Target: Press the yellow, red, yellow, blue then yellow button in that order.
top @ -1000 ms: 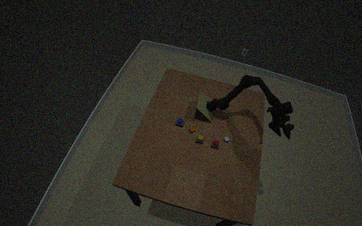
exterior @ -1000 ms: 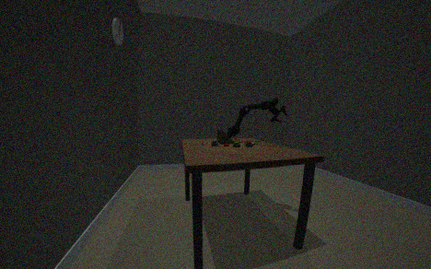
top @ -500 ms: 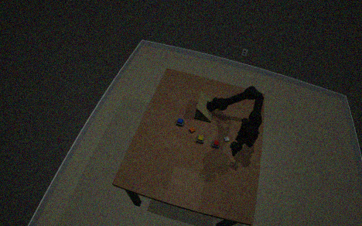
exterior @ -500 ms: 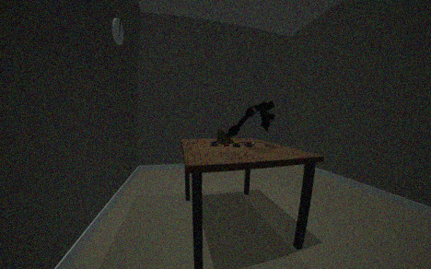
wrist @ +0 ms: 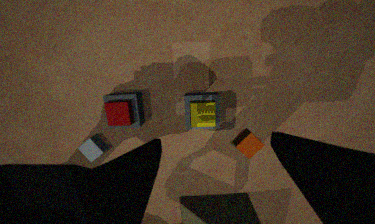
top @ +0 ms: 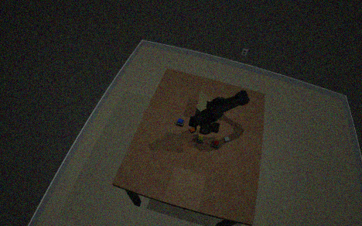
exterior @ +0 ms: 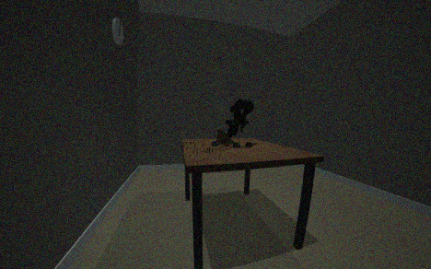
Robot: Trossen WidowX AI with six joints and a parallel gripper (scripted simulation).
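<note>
Right now my gripper tip is 90 mm above the yellow button. Round my gripper tip: blue button: 110 mm behind, 160 mm to the right, 90 mm below; then orange block: 70 mm behind, 60 mm to the right, 110 mm below; then red button: 10 mm ahead, 110 mm to the left, 90 mm below.
</note>
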